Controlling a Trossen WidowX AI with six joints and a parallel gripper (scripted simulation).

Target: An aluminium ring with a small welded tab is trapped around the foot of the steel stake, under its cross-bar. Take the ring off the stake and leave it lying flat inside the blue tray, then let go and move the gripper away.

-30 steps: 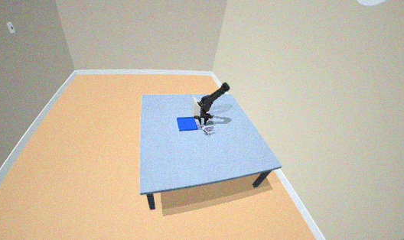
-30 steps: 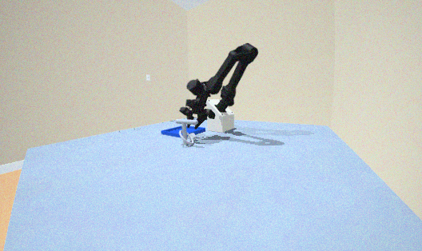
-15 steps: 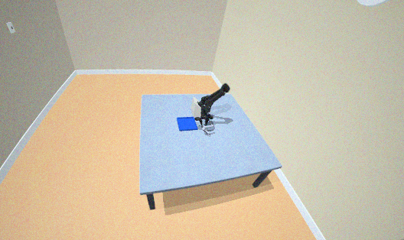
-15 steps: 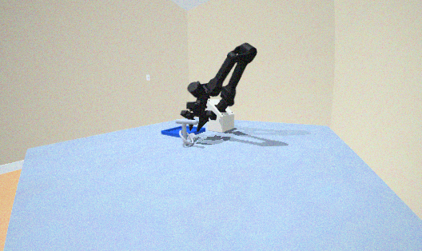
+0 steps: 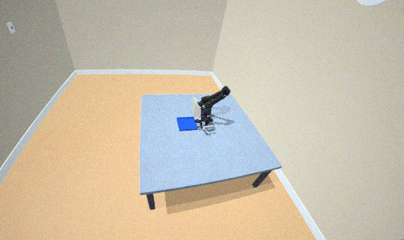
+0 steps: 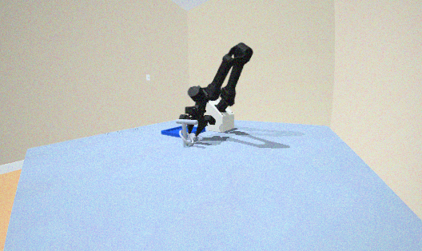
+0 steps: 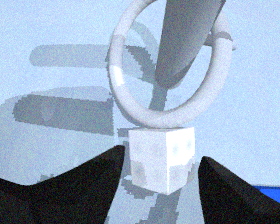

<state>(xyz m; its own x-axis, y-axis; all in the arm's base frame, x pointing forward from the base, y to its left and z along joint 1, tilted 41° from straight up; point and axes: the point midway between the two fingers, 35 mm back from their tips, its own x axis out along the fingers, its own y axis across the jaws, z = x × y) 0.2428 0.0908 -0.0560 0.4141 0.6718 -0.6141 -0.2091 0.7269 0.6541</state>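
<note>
Right now my gripper tip is 4 cm short of the aluminium ring, 2 cm to the right of it and 1 cm below it. Round my gripper tip: blue tray 8 cm behind, 18 cm to the right, 2 cm below.
</note>
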